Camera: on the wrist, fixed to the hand. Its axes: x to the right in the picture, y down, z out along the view.
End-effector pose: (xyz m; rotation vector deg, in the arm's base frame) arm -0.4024 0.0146 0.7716 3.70 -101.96 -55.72
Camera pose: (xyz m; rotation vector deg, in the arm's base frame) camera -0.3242 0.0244 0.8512 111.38 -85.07 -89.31
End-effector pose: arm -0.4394 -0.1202 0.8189 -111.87 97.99 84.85
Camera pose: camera -0.4772 -0.2083 0.8768 -123.24 0.66 19.64
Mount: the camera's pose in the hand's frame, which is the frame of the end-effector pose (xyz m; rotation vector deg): 0.0218 0.0875 -0.0664 20.29 9.99 -92.02
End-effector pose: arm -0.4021 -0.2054 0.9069 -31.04 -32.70 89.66
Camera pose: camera -0.4271 -0.1858 0.7995 7.57 -20.92 3.23
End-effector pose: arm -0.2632 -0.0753 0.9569 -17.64 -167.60 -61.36
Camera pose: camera -0.2719 -0.0486 1.0653 -103.32 124.35 15.80
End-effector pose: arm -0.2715 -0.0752 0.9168 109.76 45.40 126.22
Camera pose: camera -0.3173 -0.1614 0.9716 27.62 106.48 65.28
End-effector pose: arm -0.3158 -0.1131 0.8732 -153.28 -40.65 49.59
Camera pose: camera -0.2278 -0.1816 0.8835 -63.64 -107.75 11.54
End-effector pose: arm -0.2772 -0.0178 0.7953 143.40 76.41 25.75
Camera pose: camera -0.2258 -0.0408 0.8921 46.83 170.20 0.57
